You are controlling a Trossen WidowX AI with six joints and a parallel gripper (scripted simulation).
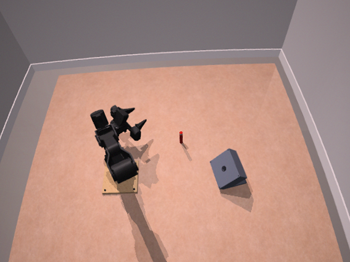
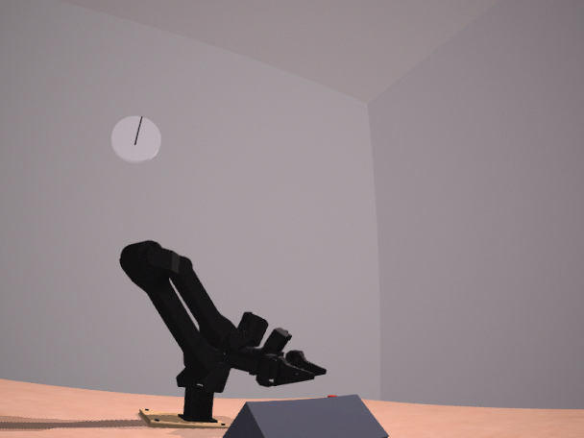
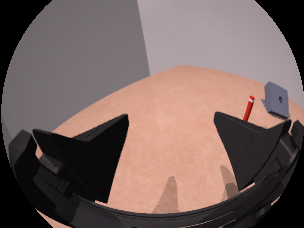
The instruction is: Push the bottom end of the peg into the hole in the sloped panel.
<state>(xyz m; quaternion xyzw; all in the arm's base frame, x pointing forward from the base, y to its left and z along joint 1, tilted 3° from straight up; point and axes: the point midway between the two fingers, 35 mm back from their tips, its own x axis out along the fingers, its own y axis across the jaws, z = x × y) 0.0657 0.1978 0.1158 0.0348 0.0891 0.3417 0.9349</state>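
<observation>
Now: the red peg 17 cm ahead of my gripper tip, 10 cm to the right of it and 5 cm below it. Also, from my gripper tip: grey sloped panel 36 cm ahead, 27 cm to the right, 7 cm below.
</observation>
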